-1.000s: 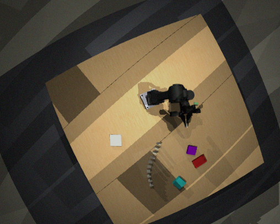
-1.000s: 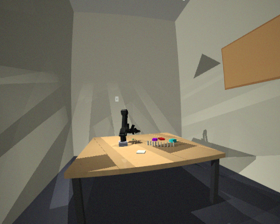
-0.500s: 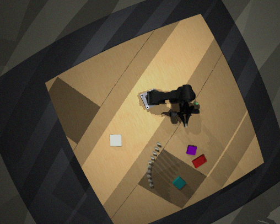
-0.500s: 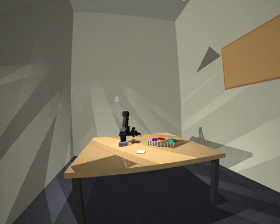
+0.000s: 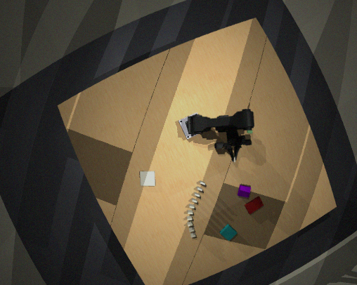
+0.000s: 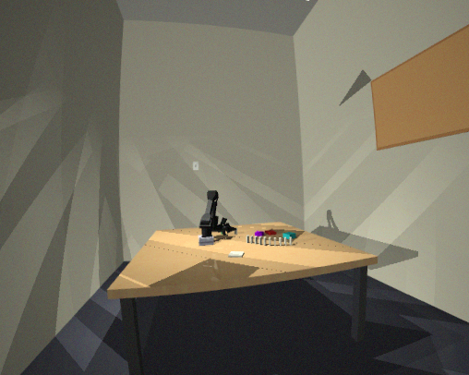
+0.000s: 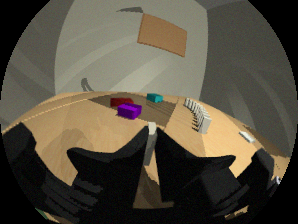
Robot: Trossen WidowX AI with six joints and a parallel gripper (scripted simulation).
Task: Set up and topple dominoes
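The purple block lies 19 cm ahead of my gripper tip, 2 cm to the left of it and 5 cm below it. From my gripper tip the other things lie so: cyan block (39 cm ahead, 12 cm to the right, 5 cm below); then red block (29 cm ahead, 6 cm to the left, 6 cm below); then small green cube (12 cm behind, 14 cm to the left, 6 cm below).
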